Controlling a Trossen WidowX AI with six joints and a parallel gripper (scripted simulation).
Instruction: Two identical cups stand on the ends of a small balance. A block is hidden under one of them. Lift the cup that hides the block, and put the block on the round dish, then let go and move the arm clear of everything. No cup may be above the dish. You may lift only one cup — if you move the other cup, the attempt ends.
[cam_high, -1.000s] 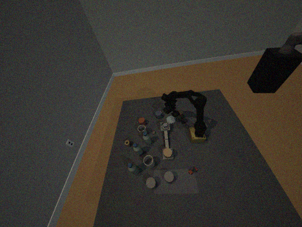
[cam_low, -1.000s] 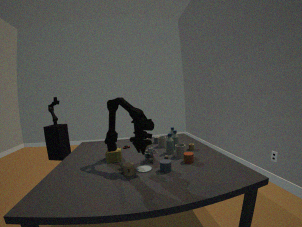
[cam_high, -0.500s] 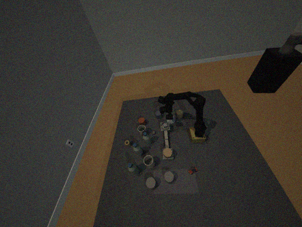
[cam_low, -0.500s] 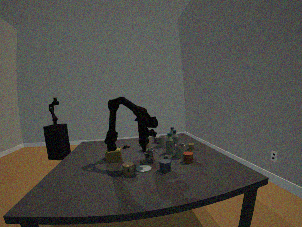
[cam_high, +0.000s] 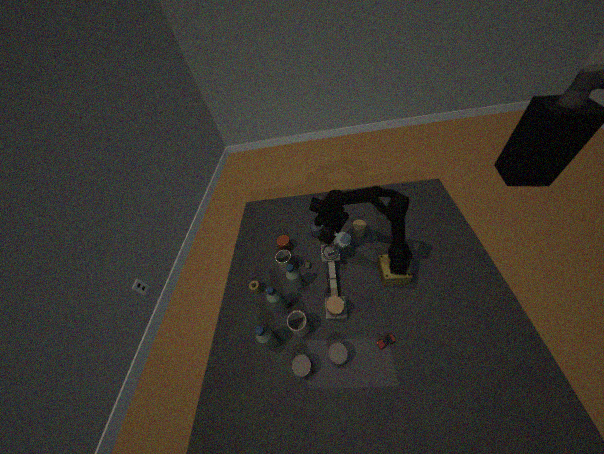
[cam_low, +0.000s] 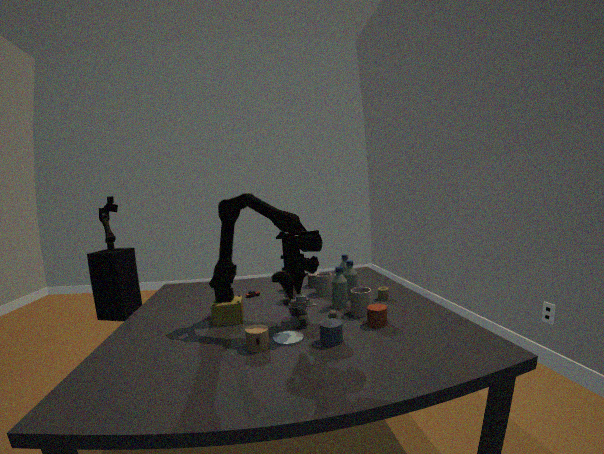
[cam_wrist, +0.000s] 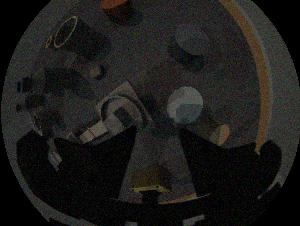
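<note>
Right now the round dish is 12 cm below my gripper tip, 8 cm to the right of it and 3 cm behind it. From my gripper tip the other things lie so: blue-grey cylinder 13 cm ahead, 11 cm to the right, 9 cm below; tan cup 15 cm to the right, 11 cm behind, 9 cm below; orange cylinder 27 cm ahead, 9 cm below.
</note>
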